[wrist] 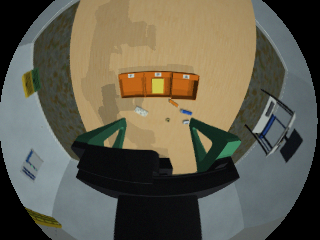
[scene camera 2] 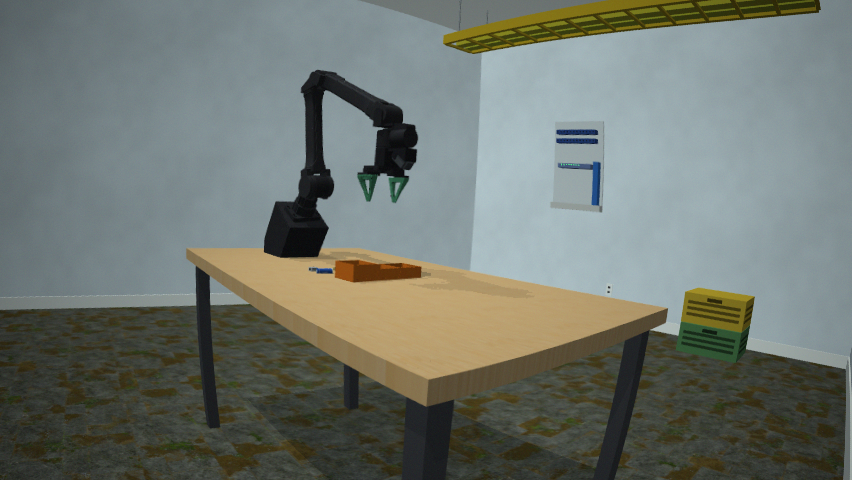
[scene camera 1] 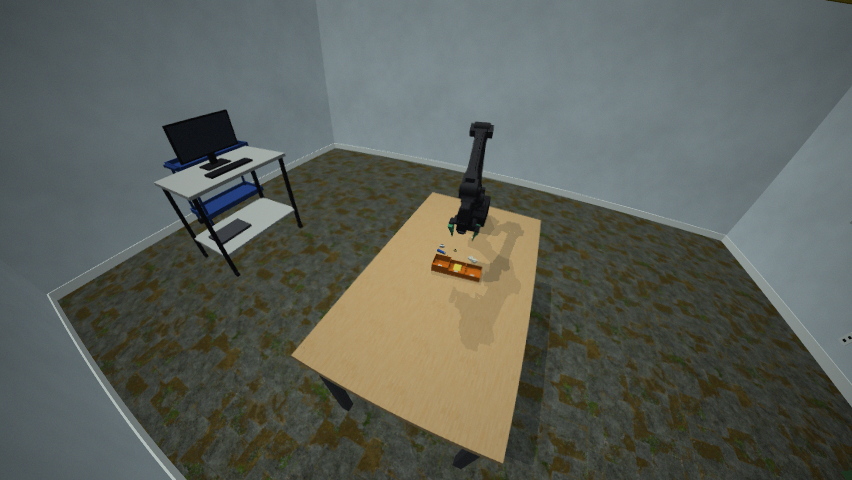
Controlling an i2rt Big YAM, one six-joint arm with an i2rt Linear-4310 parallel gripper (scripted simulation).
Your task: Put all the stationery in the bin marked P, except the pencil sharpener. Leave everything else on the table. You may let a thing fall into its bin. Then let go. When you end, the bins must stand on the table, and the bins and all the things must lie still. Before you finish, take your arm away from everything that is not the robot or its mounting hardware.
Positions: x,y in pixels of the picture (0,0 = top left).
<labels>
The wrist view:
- gripper: 157,121
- orange bin: 185,86
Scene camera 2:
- gripper: 381,202
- orange bin: 350,270
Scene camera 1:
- orange bin: 443,264
</labels>
